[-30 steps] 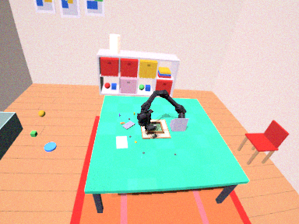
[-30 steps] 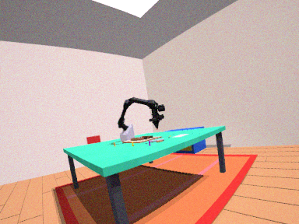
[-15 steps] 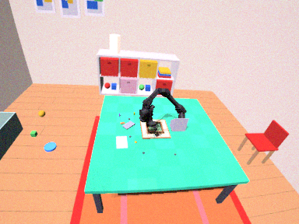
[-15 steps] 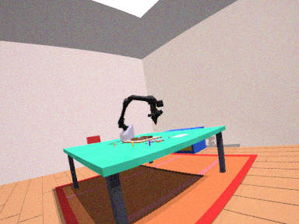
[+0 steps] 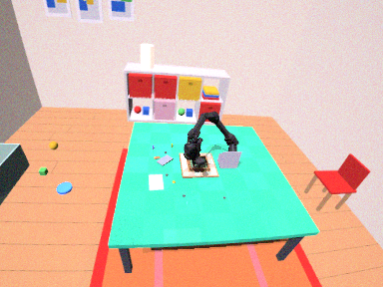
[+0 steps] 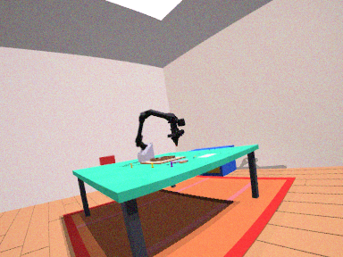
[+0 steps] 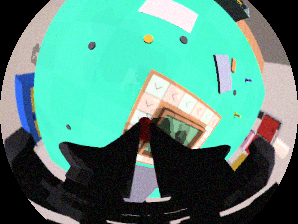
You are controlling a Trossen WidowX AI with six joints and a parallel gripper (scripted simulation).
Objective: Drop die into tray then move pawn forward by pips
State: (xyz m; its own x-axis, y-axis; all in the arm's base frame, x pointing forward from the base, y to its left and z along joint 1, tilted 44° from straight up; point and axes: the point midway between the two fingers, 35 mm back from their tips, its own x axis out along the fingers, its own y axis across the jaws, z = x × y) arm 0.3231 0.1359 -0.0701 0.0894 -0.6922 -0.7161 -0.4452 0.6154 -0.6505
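The green dice tray lies 6 cm behind my gripper tip, 13 cm to the right of it and 11 cm below it. From my gripper tip the other things lie so: die 6 cm behind, 14 cm to the right, 9 cm below; red pawn 1 cm above; grey card 21 cm ahead, 16 cm to the right, 11 cm below.
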